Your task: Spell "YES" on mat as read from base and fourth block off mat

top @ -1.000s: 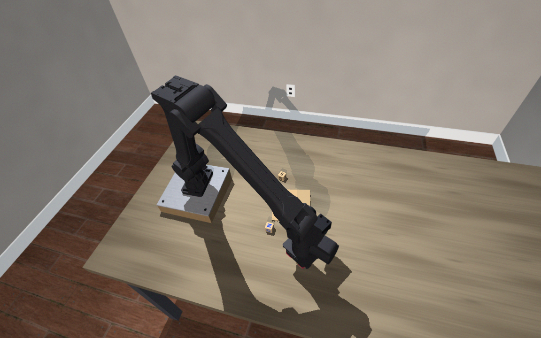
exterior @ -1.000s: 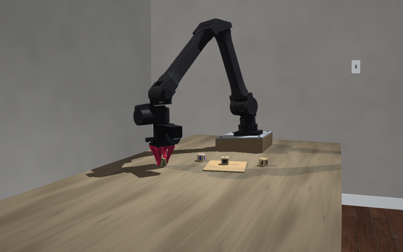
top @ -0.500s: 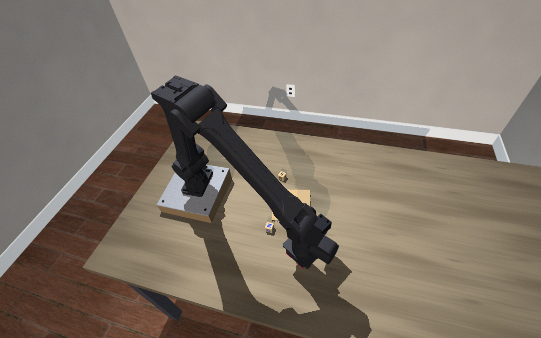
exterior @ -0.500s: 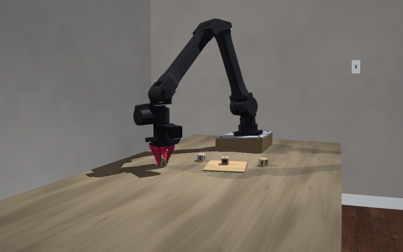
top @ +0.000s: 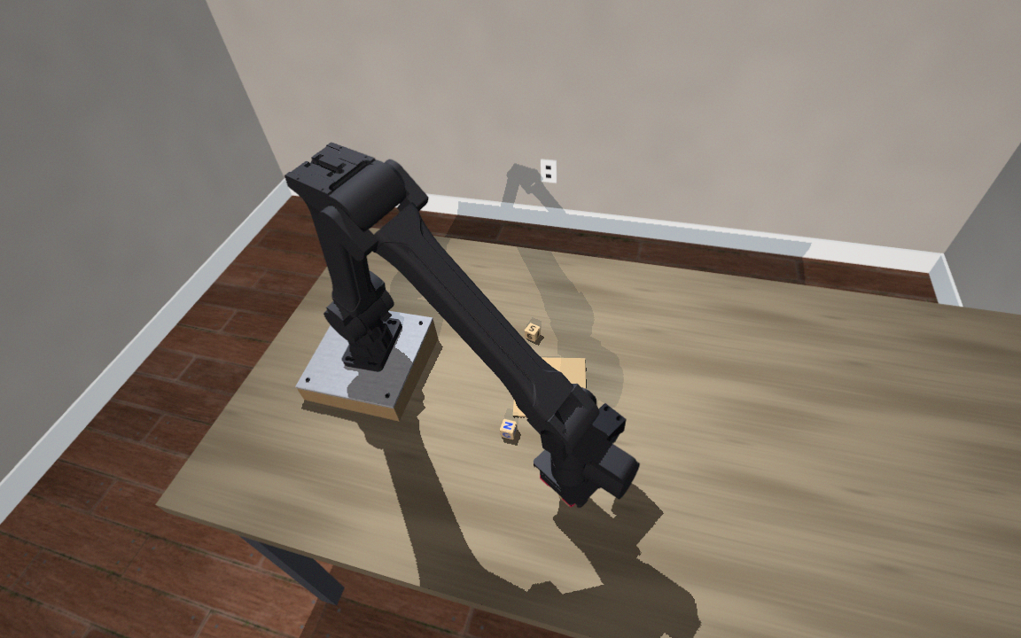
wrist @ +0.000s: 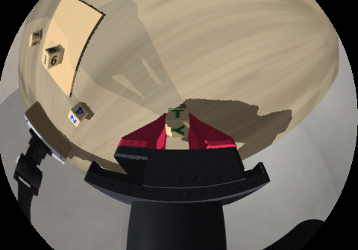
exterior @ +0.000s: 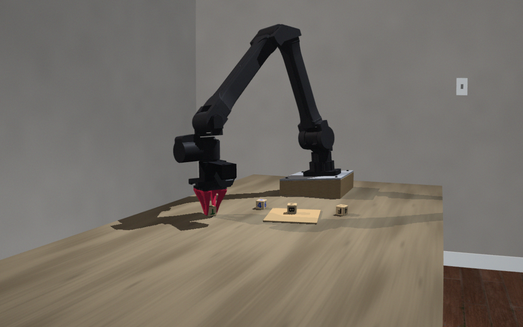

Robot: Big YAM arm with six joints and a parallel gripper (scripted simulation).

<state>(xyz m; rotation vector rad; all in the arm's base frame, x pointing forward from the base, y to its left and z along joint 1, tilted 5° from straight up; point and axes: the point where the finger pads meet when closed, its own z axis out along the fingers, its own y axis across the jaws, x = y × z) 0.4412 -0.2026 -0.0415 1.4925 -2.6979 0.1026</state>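
Now: hand 21 cm to the right of the tan mat, 8 cm past it and 1 cm above it.
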